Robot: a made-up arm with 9 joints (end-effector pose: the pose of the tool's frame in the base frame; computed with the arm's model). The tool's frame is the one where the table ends. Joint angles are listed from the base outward.
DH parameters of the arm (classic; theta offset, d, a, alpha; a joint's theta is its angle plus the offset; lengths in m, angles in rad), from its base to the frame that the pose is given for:
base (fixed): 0 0 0 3.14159
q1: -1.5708 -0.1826 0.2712 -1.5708
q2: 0 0.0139 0.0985 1.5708
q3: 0 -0.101 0.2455 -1.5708
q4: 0 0.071 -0.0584 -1.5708
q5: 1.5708 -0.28 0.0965 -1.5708
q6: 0 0.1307 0.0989 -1.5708
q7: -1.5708 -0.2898 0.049 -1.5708
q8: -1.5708 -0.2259 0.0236 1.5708
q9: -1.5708 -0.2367 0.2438 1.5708
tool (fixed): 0 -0.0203 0 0
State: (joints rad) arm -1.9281 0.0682 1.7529 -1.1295 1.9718 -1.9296 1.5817 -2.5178 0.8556
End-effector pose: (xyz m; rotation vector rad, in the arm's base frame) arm 0.1147 -0.1774 -0.2291 -0.7477 1.1389 0.1933
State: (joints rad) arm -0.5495 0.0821 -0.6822 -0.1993 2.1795 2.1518 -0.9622 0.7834 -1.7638
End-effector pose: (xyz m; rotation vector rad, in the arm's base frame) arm 0.3660 0.6161 -0.1466 -2.0461 0.7837 1.2160
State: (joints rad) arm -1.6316 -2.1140 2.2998 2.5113 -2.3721 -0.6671 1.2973 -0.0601 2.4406
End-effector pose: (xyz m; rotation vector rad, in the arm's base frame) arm -0.4835 -0.1267 0.0264 0.4188 -2.3005 -0.2182
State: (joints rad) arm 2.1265 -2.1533 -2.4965 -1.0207 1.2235 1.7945 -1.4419 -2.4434 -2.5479
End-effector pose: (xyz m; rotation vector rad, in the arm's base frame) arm 0.0696 -0.0992 -0.1235 -2.5164 -1.3786 0.7421
